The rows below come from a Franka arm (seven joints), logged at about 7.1 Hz.
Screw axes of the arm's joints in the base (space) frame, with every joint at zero. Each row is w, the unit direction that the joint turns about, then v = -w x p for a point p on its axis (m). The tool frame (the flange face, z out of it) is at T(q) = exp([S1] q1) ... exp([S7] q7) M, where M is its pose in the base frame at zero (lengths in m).
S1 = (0, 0, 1, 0.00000, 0.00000, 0.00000)
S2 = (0, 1, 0, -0.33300, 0.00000, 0.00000)
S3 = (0, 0, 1, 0.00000, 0.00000, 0.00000)
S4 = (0, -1, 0, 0.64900, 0.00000, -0.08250)
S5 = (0, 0, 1, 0.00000, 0.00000, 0.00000)
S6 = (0, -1, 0, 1.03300, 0.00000, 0.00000)
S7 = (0, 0, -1, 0.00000, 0.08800, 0.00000)
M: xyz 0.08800 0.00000 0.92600 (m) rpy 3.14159 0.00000 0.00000 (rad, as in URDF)
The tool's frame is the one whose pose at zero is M.
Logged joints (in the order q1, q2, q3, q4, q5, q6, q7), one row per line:
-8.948, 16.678, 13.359, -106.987, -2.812, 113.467, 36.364
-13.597, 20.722, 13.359, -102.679, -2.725, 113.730, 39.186
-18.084, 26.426, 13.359, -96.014, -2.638, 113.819, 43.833
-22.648, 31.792, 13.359, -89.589, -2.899, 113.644, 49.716
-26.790, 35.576, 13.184, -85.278, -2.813, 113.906, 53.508
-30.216, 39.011, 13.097, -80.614, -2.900, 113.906, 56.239
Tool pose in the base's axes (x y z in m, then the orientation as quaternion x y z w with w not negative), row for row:
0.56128, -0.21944, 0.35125, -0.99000, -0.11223, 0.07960, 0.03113
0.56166, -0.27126, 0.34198, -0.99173, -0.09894, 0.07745, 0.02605
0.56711, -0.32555, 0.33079, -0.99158, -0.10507, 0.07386, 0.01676
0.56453, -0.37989, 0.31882, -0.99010, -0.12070, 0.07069, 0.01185
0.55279, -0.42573, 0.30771, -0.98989, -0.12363, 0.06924, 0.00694
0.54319, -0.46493, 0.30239, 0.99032, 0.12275, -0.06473, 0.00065
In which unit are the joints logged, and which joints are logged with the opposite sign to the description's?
The joints are logged in degrees. Opposite sign: q3, q5, q7.
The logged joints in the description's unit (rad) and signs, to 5 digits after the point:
-0.15617, 0.29109, -0.23316, -1.86728, 0.04908, 1.98037, -0.63467
-0.23731, 0.36167, -0.23316, -1.79209, 0.04756, 1.98496, -0.68392
-0.31563, 0.46122, -0.23316, -1.67576, 0.04604, 1.98652, -0.76503
-0.39528, 0.55488, -0.23316, -1.56362, 0.05060, 1.98346, -0.86771
-0.46757, 0.62092, -0.23010, -1.48838, 0.04910, 1.98803, -0.93389
-0.52737, 0.68087, -0.22859, -1.40698, 0.05061, 1.98803, -0.98156

